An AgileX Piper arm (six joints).
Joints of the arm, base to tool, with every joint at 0 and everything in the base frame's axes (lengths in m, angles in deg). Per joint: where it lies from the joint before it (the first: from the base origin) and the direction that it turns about. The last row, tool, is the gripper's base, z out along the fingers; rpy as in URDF.
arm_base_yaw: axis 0 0 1 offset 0.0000 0.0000 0.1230
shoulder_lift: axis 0 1 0 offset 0.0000 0.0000 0.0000
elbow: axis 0 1 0 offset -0.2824 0.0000 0.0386
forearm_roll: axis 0.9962 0 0.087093 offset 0.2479 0.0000 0.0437
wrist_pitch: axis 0 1 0 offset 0.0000 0.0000 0.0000
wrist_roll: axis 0.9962 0 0.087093 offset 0.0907 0.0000 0.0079
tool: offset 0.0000 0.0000 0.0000 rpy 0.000 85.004 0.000
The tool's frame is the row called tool.
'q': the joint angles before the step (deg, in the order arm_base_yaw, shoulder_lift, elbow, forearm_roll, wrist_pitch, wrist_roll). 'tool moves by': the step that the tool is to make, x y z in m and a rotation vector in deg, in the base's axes. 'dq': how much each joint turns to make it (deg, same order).
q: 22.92, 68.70, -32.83, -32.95, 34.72, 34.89
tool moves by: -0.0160, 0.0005, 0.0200, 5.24, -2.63, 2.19
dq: -0.01, -6.93, -0.01, 8.72, 0.41, -7.75
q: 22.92, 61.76, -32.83, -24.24, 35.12, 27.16
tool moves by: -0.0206, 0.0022, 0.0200, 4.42, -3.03, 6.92
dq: 0.02, -7.62, 0.01, 11.72, 0.58, -13.94
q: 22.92, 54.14, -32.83, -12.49, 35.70, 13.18
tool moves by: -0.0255, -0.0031, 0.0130, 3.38, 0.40, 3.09
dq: -0.02, -7.22, 0.01, 8.32, 5.66, -7.42
